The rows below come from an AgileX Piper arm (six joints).
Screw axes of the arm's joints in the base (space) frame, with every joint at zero. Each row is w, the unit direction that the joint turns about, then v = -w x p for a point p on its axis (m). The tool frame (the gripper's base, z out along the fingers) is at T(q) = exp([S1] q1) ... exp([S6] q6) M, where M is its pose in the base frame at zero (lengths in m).
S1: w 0 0 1 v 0 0 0
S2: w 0 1 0 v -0.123 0 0
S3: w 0 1 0 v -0.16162 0 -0.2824
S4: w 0.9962 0 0.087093 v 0 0.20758 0
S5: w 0 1 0 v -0.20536 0 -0.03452
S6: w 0.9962 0 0.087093 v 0 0.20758 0
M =
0.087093 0 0.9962 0.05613
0 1 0 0
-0.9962 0 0.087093 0.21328
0 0 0 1
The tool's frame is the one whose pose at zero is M.
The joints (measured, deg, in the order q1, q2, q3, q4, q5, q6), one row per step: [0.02, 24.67, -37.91, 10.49, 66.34, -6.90]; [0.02, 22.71, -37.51, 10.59, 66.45, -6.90]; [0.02, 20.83, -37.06, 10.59, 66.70, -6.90]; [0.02, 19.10, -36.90, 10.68, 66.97, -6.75]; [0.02, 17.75, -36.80, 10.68, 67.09, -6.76]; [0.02, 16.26, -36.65, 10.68, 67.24, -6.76]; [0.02, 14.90, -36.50, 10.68, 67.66, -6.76]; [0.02, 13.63, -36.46, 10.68, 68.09, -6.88]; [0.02, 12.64, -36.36, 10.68, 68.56, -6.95]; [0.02, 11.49, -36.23, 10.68, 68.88, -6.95]
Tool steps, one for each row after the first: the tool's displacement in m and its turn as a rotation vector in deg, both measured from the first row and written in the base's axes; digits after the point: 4 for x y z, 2 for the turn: [-0.0062, 0.0002, -0.0005, 0.09, -1.45, 0.05]; [-0.0122, 0.0002, -0.0017, 0.07, -2.64, 0.10]; [-0.0180, 0.0003, -0.0017, 0.24, -3.92, 0.07]; [-0.0223, 0.0004, -0.0016, 0.23, -5.05, 0.10]; [-0.0271, 0.0004, -0.0018, 0.22, -6.24, 0.13]; [-0.0317, 0.0004, -0.0025, 0.18, -7.04, 0.20]; [-0.0362, 0.0005, -0.0029, 0.07, -7.87, 0.36]; [-0.0397, 0.0005, -0.0037, -0.02, -8.31, 0.48]; [-0.0435, 0.0005, -0.0045, -0.05, -9.01, 0.54]
